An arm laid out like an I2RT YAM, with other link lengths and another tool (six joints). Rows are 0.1 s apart.
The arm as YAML. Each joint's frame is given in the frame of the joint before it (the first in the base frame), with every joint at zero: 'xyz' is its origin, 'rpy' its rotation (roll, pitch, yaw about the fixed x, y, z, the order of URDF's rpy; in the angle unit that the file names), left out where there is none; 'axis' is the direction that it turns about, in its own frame. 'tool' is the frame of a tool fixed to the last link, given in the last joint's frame.
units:
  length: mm
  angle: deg
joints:
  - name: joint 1
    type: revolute
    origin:
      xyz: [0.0, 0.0, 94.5]
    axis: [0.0, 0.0, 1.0]
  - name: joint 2
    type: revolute
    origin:
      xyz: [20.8, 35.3, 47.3]
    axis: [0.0, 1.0, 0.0]
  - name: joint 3
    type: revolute
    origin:
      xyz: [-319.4, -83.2, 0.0]
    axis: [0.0, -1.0, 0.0]
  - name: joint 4
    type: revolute
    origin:
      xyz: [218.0, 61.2, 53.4]
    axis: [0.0, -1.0, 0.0]
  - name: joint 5
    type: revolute
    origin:
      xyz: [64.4, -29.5, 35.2]
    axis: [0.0, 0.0, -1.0]
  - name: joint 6
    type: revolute
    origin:
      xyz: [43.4, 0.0, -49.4]
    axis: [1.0, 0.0, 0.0]
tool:
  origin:
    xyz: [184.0, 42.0, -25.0]
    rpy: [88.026, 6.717, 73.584]
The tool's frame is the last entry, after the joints.
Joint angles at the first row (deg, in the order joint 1, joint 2, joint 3, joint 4, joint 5, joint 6):
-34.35 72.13 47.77 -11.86 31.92 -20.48
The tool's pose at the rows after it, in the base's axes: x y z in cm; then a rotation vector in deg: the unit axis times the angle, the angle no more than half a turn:
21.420 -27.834 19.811 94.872 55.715 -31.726
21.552 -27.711 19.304 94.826 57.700 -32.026
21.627 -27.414 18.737 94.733 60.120 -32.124
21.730 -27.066 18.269 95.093 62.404 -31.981
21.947 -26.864 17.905 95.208 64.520 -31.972
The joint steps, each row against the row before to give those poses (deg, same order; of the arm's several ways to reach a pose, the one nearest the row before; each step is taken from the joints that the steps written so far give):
0.08 0.43 0.11 -0.18 -0.33 -0.31
0.00 0.86 0.32 -0.59 -0.61 -0.78
0.02 0.64 0.25 -0.88 -0.90 -0.92
-0.02 0.73 0.77 -1.61 -1.04 -0.44
0.04 0.98 0.94 -1.29 -0.80 -0.58

